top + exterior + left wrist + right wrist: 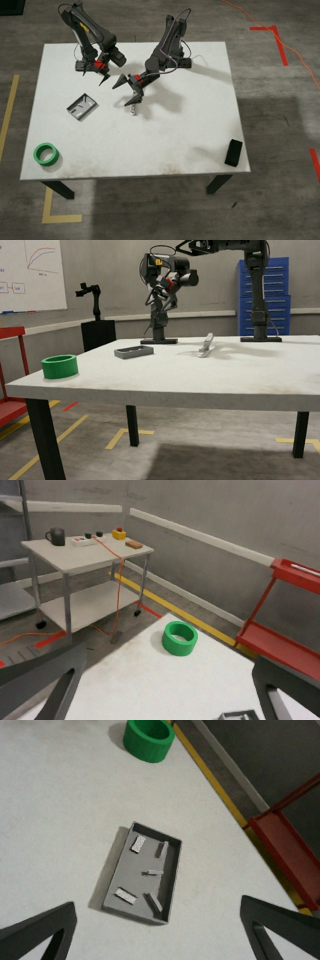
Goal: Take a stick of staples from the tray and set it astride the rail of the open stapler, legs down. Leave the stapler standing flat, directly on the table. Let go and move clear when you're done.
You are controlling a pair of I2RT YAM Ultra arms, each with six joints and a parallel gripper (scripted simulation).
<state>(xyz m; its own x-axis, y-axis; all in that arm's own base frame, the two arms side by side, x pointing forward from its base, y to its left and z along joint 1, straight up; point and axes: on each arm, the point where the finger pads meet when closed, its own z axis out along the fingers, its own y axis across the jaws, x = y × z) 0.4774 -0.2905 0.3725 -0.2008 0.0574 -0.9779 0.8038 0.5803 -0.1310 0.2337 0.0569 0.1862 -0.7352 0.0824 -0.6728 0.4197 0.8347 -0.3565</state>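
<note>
The grey tray is 50 mm ahead of my right hand, 90 mm to the right of it and 180 mm below it. The rest, counted from my right hand: stapler (220 mm to the left, 170 mm below); then black box (390 mm ahead, 730 mm to the left, 170 mm below); then stick of staples (100 mm ahead, 100 mm to the right, 190 mm below).
</note>
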